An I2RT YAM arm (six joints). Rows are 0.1 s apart.
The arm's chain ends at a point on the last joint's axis. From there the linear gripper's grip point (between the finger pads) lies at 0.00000 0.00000 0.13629 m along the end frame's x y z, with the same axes.
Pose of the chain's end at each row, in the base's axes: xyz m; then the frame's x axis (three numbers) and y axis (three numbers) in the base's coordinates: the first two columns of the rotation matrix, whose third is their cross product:
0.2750 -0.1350 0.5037 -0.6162 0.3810 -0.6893 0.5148 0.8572 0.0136
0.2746 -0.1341 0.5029 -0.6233 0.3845 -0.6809 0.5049 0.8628 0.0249
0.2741 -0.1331 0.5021 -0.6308 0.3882 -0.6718 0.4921 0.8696 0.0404
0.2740 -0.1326 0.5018 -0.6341 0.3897 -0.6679 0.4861 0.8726 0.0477
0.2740 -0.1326 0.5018 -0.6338 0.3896 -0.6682 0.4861 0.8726 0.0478
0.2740 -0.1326 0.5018 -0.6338 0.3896 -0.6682 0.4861 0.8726 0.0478
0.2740 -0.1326 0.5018 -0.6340 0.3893 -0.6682 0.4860 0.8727 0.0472
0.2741 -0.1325 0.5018 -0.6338 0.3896 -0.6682 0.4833 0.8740 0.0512
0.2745 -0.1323 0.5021 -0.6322 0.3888 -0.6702 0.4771 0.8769 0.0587
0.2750 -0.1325 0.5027 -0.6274 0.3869 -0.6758 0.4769 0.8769 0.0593
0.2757 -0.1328 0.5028 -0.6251 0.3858 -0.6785 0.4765 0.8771 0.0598
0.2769 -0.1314 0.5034 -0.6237 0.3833 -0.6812 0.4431 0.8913 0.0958
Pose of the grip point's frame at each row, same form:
0.3562 -0.1822 0.4050 -0.6162 0.3810 -0.6893 0.5148 0.8572 0.0136
0.3560 -0.1788 0.4031 -0.6233 0.3845 -0.6809 0.5049 0.8628 0.0249
0.3559 -0.1747 0.4013 -0.6308 0.3882 -0.6718 0.4921 0.8696 0.0404
0.3560 -0.1727 0.4006 -0.6341 0.3897 -0.6679 0.4861 0.8726 0.0477
0.3560 -0.1727 0.4006 -0.6338 0.3896 -0.6682 0.4861 0.8726 0.0478
0.3560 -0.1727 0.4006 -0.6338 0.3896 -0.6682 0.4861 0.8726 0.0478
0.3560 -0.1728 0.4006 -0.6340 0.3893 -0.6682 0.4860 0.8727 0.0472
0.3564 -0.1721 0.4006 -0.6338 0.3896 -0.6682 0.4833 0.8740 0.0512
0.3577 -0.1708 0.4013 -0.6322 0.3888 -0.6702 0.4771 0.8769 0.0587
0.3589 -0.1714 0.4026 -0.6274 0.3869 -0.6758 0.4769 0.8769 0.0593
0.3600 -0.1718 0.4030 -0.6251 0.3858 -0.6785 0.4765 0.8771 0.0598
0.3647 -0.1644 0.4045 -0.6237 0.3833 -0.6812 0.4431 0.8913 0.0958

